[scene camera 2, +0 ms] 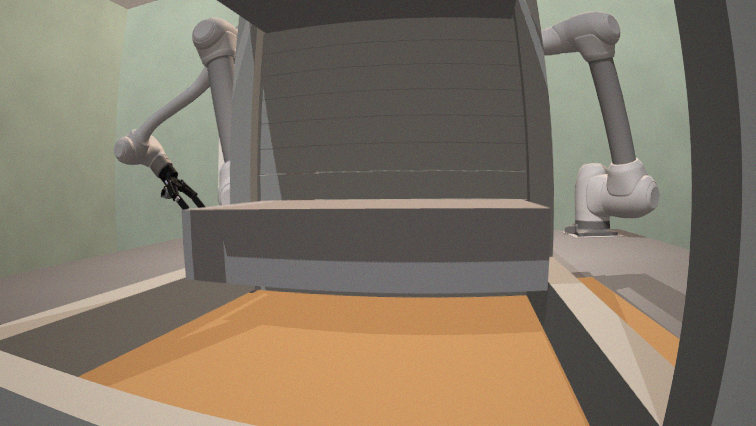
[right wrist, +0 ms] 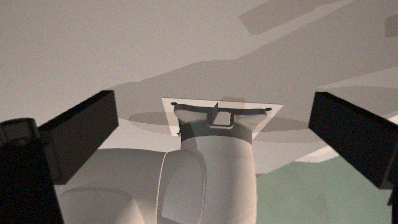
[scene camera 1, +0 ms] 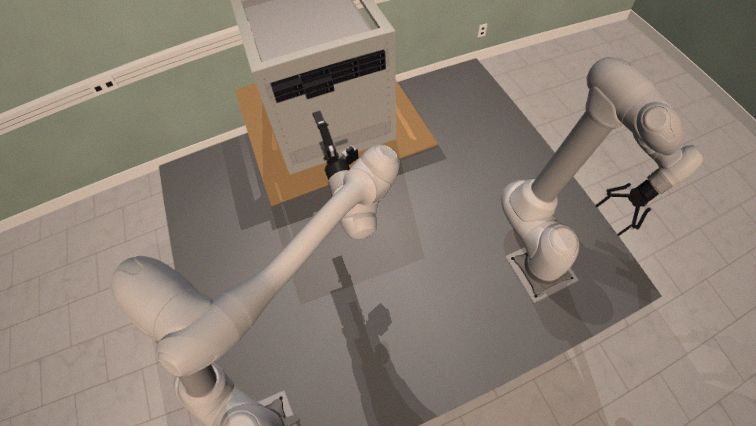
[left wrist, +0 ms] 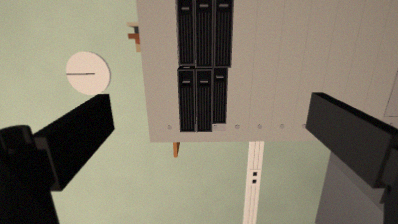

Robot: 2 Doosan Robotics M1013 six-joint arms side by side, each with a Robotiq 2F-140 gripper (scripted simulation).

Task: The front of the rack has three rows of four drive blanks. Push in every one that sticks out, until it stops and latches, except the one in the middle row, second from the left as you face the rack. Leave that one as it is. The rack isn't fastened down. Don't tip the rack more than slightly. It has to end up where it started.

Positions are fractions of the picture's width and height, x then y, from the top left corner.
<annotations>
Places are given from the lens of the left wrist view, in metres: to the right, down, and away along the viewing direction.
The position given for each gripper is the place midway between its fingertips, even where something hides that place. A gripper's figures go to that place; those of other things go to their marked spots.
left gripper (left wrist: 0.53,0.50): 0.01, 0.00, 0.15
drive blank (left wrist: 0.55,0.34): 0.04, -0.07, 0.38
drive blank (left wrist: 0.51,0.34): 0.01, -0.06, 0.35
</annotations>
